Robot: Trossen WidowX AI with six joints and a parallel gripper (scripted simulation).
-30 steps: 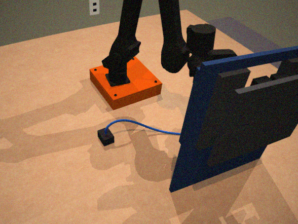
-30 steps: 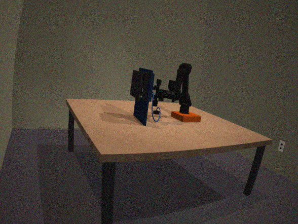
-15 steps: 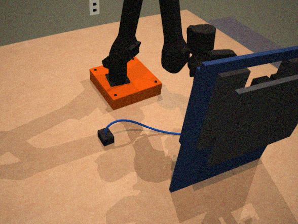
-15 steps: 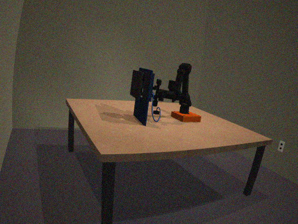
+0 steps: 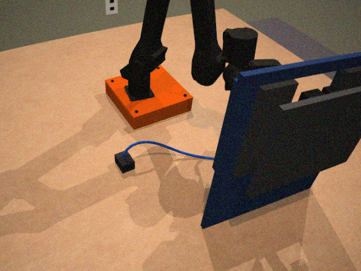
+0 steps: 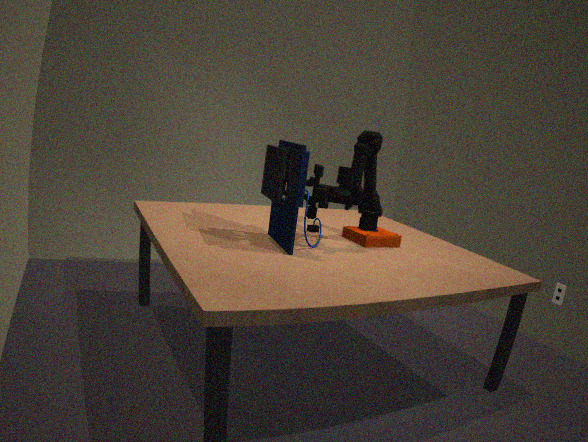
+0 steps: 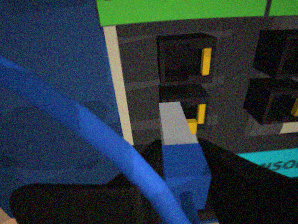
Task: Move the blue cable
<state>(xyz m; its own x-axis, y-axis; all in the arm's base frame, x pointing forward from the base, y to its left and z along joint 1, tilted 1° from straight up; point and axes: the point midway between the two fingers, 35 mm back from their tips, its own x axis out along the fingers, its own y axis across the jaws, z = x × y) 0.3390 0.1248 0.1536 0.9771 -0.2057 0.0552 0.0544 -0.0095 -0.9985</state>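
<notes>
Right now the blue plug is right at my gripper tip. From my gripper tip the other things lie so: black block 21 cm to the right, 18 cm below, 18 cm behind.
</notes>
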